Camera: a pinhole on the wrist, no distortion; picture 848 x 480 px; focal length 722.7 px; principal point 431.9 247.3 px. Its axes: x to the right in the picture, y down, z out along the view. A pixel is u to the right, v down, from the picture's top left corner.
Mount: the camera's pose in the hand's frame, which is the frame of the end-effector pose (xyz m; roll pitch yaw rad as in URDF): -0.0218 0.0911 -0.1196 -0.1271 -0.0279 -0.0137
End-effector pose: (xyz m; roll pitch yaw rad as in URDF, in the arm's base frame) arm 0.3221 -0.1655 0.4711 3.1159 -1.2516 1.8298
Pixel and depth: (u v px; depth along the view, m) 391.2 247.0 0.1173
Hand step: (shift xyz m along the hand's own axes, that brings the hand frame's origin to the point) -0.0314 0.1061 -0.0035
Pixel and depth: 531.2 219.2 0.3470
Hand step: 0.0166 0.1212 0.2275
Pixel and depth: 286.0 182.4 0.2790
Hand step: -0.0858 0.1025 0.1586
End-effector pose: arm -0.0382 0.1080 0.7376 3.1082 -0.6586 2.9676
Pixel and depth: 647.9 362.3 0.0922
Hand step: 0.0036 0.1170 -0.0293
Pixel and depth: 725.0 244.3 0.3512
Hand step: 0.1114 0.1323 0.2328
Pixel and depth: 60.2 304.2 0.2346
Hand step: -0.1482 0.1409 0.1073
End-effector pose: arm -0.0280 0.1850 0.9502 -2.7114 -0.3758 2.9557
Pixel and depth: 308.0 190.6 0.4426
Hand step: -0.1097 0.1140 0.3215
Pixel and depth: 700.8 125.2 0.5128
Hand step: 0.1541 0.0678 0.4052
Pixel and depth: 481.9 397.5 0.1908
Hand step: -0.0129 0.1545 0.0649
